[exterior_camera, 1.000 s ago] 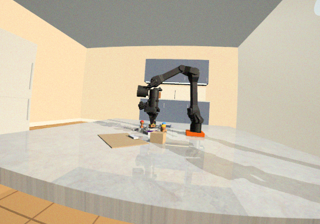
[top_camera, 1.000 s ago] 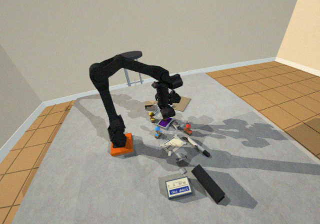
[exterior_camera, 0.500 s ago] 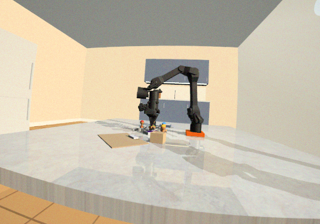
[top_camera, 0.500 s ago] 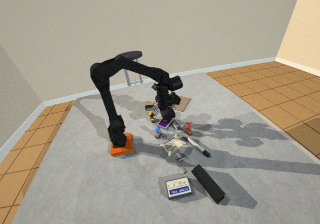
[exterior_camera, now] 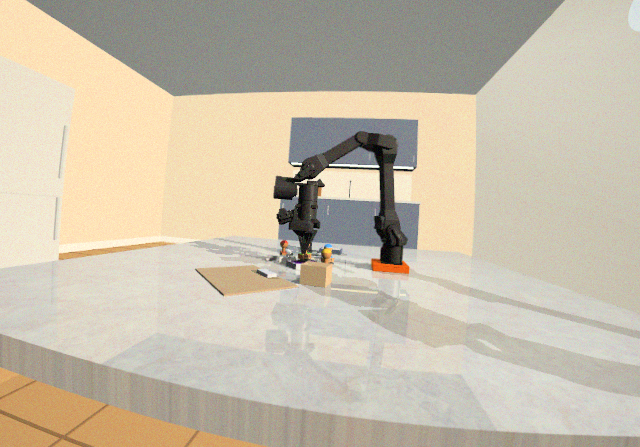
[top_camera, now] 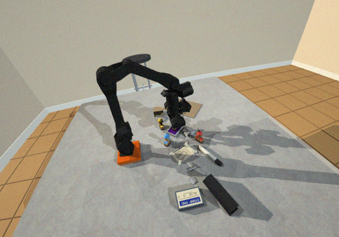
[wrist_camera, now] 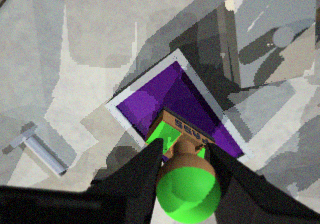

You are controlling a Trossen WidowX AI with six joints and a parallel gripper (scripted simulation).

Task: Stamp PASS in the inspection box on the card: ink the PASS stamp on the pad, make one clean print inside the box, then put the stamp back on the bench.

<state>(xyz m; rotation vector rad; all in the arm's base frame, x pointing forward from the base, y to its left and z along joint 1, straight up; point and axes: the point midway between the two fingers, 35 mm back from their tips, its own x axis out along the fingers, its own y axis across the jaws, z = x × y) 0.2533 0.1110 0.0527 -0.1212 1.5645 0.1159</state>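
My gripper tip is now right at the green-knobbed stamp. From my gripper tip the other things lie so: yellow-knobbed stamp: 80 mm behind, 40 mm to the left, 20 mm below; then blue-knobbed stamp: 50 mm behind, 80 mm to the right, 20 mm below; then purple ink pad: 40 mm below.
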